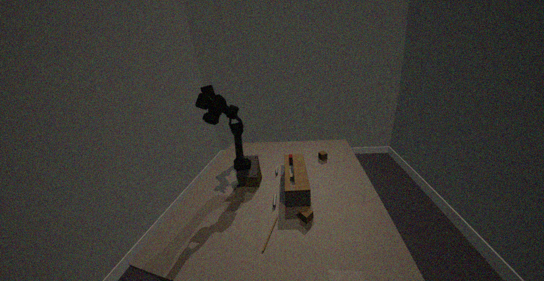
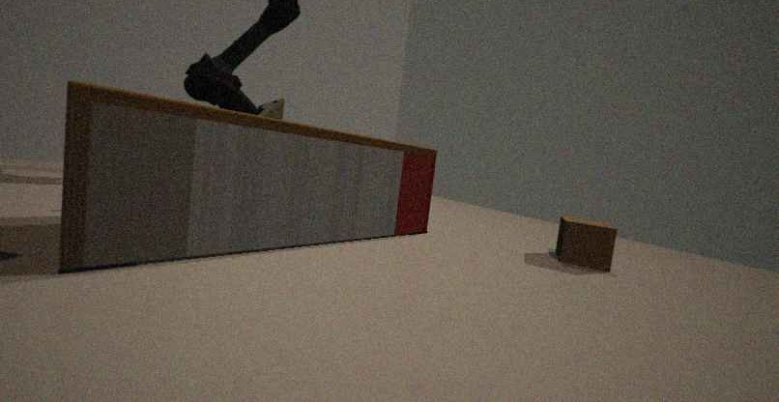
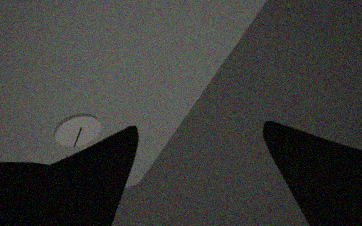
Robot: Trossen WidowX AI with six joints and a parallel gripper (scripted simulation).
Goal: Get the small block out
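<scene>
My gripper tip is 580 mm above the box, 270 mm to the right of it and 210 mm short of it. The rest, counted from my gripper tip: thin stick (640 mm below, 130 mm ahead, 90 mm to the right).
</scene>
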